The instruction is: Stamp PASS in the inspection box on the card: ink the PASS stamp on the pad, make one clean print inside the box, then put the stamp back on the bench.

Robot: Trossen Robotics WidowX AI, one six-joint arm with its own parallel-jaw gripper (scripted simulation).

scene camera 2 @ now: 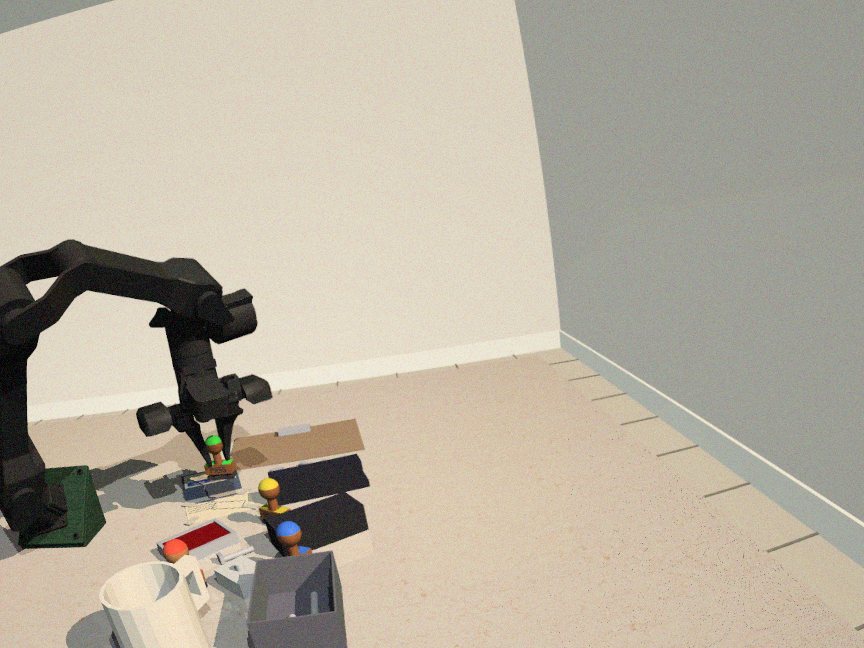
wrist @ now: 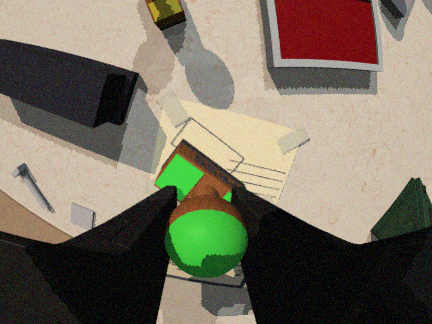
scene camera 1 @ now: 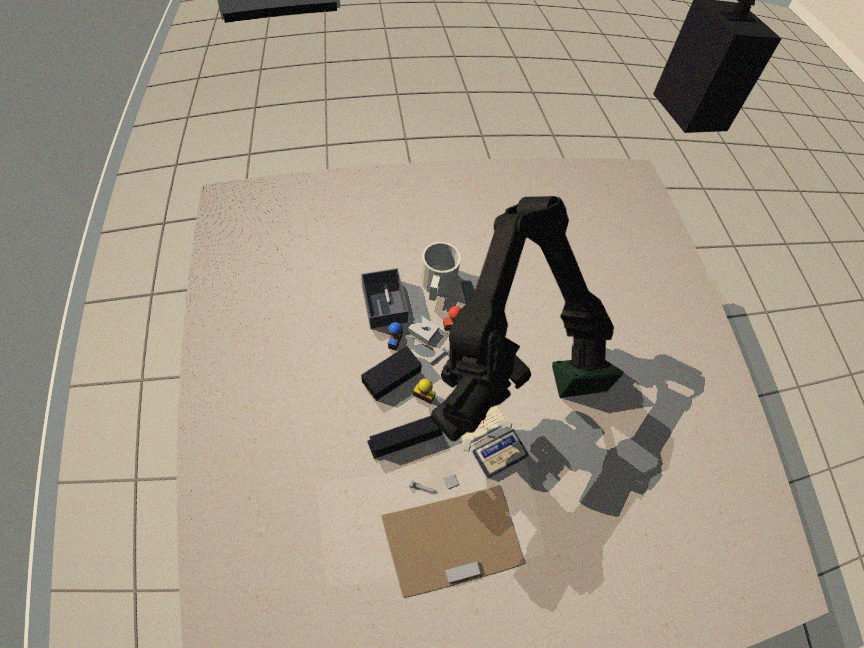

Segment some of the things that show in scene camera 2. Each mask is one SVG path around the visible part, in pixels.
My gripper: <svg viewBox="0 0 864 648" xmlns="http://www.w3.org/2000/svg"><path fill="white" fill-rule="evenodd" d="M212 349L198 356L181 359L171 358L178 385L180 404L166 407L162 402L156 402L138 408L136 413L139 427L146 437L165 433L171 429L171 425L180 433L186 432L210 467L212 466L211 456L201 434L199 423L215 420L219 438L223 442L222 452L228 461L230 459L232 427L236 417L243 414L243 409L238 405L239 401L246 398L250 403L257 404L273 398L268 381L258 376L247 375L239 378L236 373L218 378L216 371L217 363L213 359Z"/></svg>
A brown clipboard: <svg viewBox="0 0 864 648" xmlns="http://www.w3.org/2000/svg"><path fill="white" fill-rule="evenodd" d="M357 420L351 419L311 427L310 424L300 424L278 428L278 432L274 433L269 432L256 436L238 437L233 445L234 448L230 459L234 460L237 470L299 460L303 461L317 457L321 458L335 454L340 455L365 450Z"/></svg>
